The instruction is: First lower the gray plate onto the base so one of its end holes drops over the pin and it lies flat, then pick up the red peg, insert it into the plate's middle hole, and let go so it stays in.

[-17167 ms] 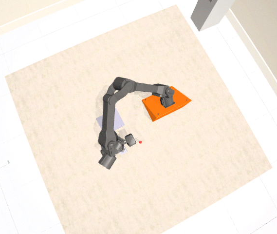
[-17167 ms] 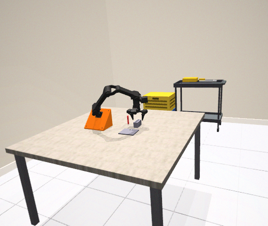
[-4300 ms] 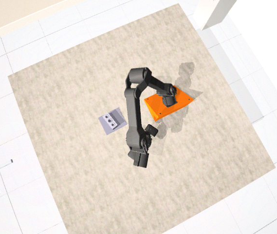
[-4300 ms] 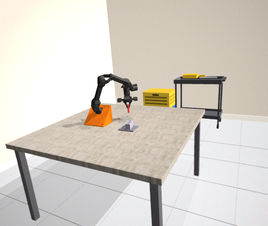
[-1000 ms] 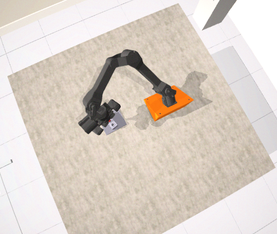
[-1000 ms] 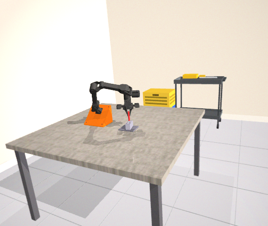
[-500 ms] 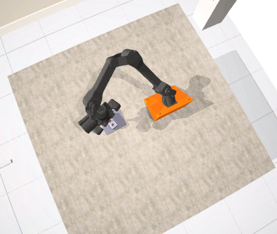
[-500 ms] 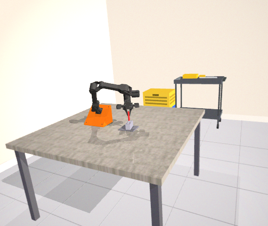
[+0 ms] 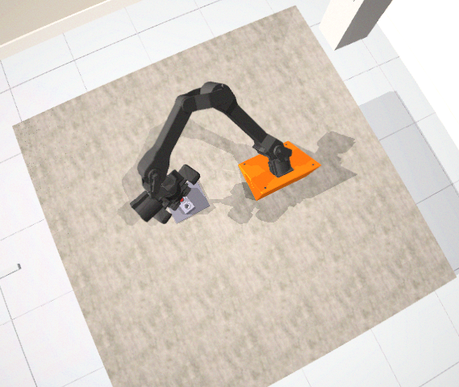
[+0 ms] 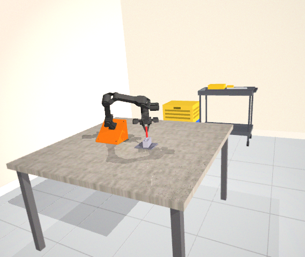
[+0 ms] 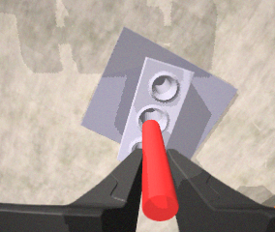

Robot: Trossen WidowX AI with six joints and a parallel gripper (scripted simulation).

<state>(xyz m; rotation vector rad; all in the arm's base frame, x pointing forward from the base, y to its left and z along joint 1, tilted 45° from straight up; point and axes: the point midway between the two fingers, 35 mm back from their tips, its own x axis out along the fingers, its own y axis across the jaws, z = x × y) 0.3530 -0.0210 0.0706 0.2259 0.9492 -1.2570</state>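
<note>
Right now my gripper tip is 70 mm above the gray plate. The rest, counted from my gripper tip: red peg right at my gripper tip.
</note>
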